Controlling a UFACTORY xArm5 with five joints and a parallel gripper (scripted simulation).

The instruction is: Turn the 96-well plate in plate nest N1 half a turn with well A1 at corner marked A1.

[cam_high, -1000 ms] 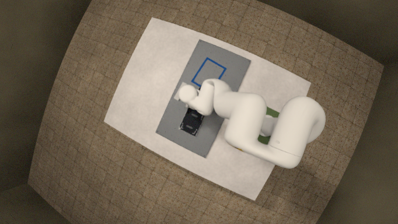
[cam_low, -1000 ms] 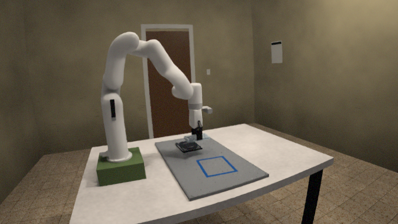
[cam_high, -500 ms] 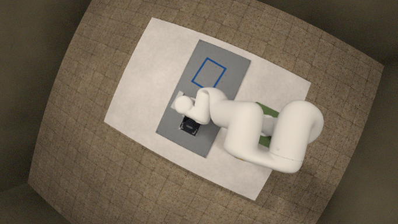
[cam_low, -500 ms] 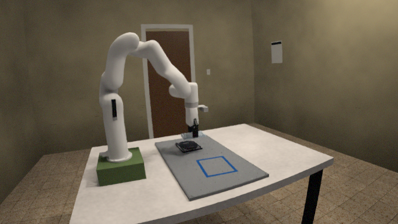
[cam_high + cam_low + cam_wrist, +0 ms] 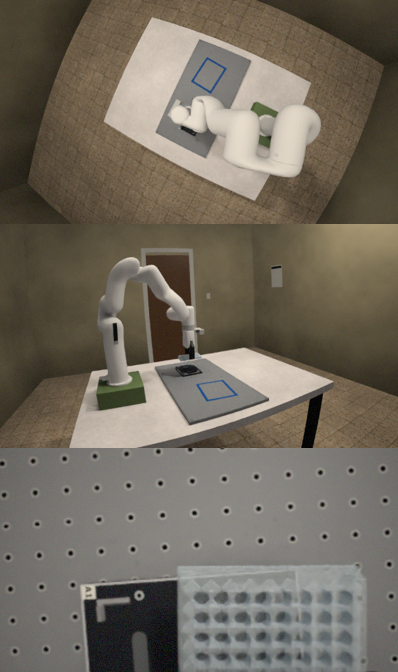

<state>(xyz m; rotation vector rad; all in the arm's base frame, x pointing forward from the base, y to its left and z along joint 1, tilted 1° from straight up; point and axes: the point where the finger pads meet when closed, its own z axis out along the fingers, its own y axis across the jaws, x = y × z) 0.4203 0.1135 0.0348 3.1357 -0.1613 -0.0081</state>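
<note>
Right now my hand is 4 cm to the right of the plate nest and 10 cm above it. The rest, counted from my hand: 96-well plate: 1 cm below.
</note>
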